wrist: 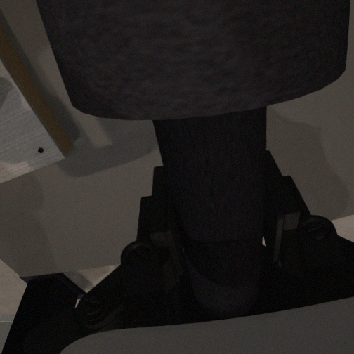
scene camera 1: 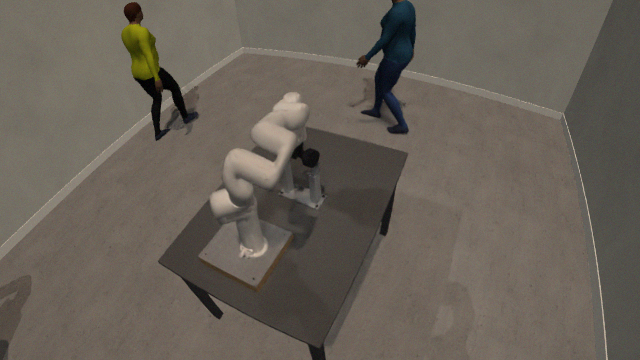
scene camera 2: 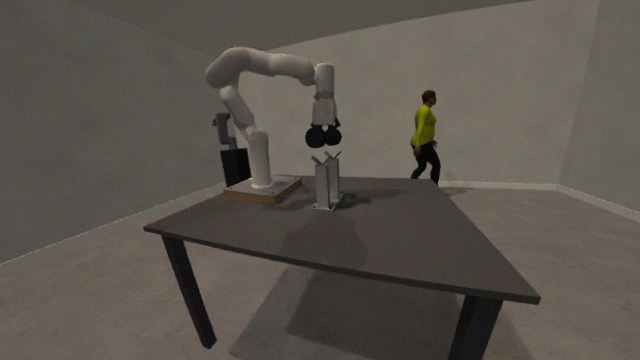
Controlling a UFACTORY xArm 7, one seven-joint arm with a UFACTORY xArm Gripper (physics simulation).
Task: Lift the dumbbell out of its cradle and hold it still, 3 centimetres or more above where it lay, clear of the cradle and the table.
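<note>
The black dumbbell hangs in the air with its two round heads side by side in scene camera 2. The grey metal cradle stands upright on the table, and its V-shaped tops are empty. A gap shows between them and the dumbbell in scene camera 2. My gripper is shut on the dumbbell's handle, with one finger on each side of it. In scene camera 1 the arm hides the gripper and part of the dumbbell.
The arm's base plate with a wooden edge is on the table beside the cradle. A person in yellow and a person in blue are on the floor beyond the table. A grey device on a black stand is behind the base.
</note>
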